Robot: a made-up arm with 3 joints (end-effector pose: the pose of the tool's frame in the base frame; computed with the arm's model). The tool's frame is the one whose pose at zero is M. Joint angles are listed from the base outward.
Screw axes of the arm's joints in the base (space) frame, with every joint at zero. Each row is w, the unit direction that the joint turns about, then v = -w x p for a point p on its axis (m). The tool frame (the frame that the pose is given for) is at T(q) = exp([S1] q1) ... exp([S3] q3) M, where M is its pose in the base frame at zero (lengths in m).
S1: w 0 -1 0 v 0.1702 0 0
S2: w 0 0 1 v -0.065 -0.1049 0
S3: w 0 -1 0 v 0.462 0 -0.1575
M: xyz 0.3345 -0.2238 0.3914 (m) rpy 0 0 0 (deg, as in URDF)
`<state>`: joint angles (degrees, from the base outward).
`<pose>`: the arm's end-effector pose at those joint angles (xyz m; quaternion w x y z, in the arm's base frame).
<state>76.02 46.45 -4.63</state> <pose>-0.1107 -0.0126 0.5830 0.7463 -0.2552 -0.5362 0.3006</pose>
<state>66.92 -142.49 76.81</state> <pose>-0.4592 -0.0375 0.2354 0.1001 -0.0816 -0.3056 -0.9434</pose>
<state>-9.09 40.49 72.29</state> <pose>0.4052 -0.0730 0.5499 0.7991 0.2256 -0.4916 0.2624</pose>
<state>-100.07 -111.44 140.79</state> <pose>0.4563 0.0302 0.1179 0.5280 -0.7125 -0.1960 0.4185</pose>
